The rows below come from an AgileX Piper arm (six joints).
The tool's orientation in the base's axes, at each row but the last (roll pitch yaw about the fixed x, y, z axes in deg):
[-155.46, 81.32, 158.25]
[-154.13, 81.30, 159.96]
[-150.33, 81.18, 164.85]
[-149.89, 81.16, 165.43]
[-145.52, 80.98, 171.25]
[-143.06, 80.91, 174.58]
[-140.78, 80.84, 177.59]
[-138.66, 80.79, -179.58]
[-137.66, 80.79, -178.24]
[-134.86, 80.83, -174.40]
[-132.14, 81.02, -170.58]
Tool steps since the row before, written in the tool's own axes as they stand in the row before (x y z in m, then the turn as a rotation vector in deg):
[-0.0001, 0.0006, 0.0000, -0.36, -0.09, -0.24]
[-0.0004, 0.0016, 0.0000, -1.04, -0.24, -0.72]
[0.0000, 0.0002, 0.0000, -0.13, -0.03, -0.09]
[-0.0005, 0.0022, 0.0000, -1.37, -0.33, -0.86]
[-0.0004, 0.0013, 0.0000, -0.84, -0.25, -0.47]
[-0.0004, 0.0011, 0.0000, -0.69, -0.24, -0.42]
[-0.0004, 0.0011, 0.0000, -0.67, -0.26, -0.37]
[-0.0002, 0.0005, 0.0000, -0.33, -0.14, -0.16]
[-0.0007, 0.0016, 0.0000, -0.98, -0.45, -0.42]
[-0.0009, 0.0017, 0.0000, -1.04, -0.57, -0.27]
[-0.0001, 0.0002, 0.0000, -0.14, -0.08, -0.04]
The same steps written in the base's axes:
[0.0004, 0.0004, 0.0001, -0.18, 0.09, 0.39]
[0.0012, 0.0011, 0.0003, -0.52, 0.29, 1.14]
[0.0001, 0.0001, 0.0000, -0.06, 0.04, 0.14]
[0.0016, 0.0015, 0.0003, -0.63, 0.31, 1.49]
[0.0009, 0.0009, 0.0003, -0.38, 0.12, 0.91]
[0.0008, 0.0008, 0.0003, -0.36, 0.09, 0.76]
[0.0008, 0.0008, 0.0003, -0.34, 0.05, 0.73]
[0.0004, 0.0004, 0.0001, -0.16, 0.00, 0.36]
[0.0011, 0.0012, 0.0005, -0.45, -0.06, 1.07]
[0.0012, 0.0013, 0.0007, -0.40, -0.25, 1.12]
[0.0001, 0.0002, 0.0001, -0.06, -0.03, 0.15]

